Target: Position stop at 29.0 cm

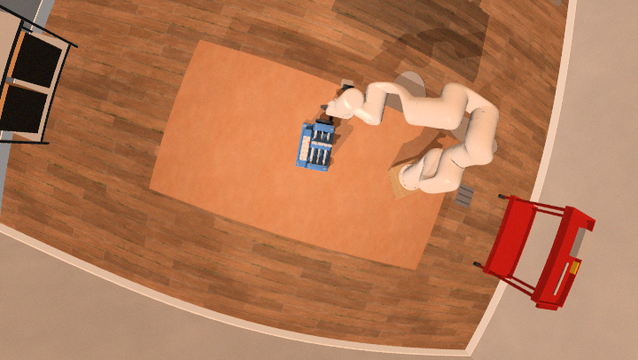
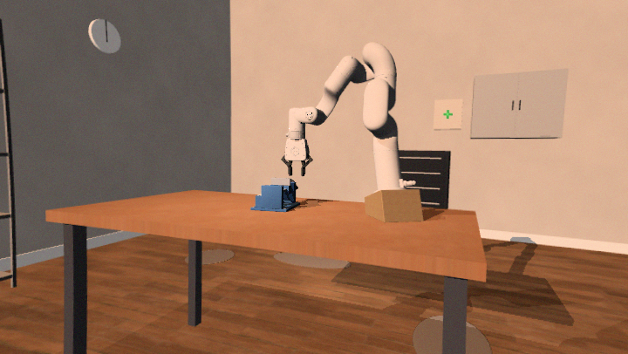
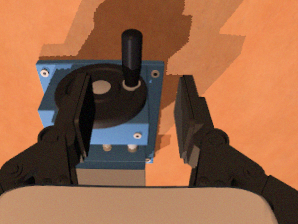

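Now: hand 70 mm above the black crank handle and 10 mm to the right of it. The rest, counted from my hand: stop block: 140 mm to the left, 50 mm below, 30 mm ahead; black handwheel: 70 mm below, 20 mm to the left, 10 mm ahead.
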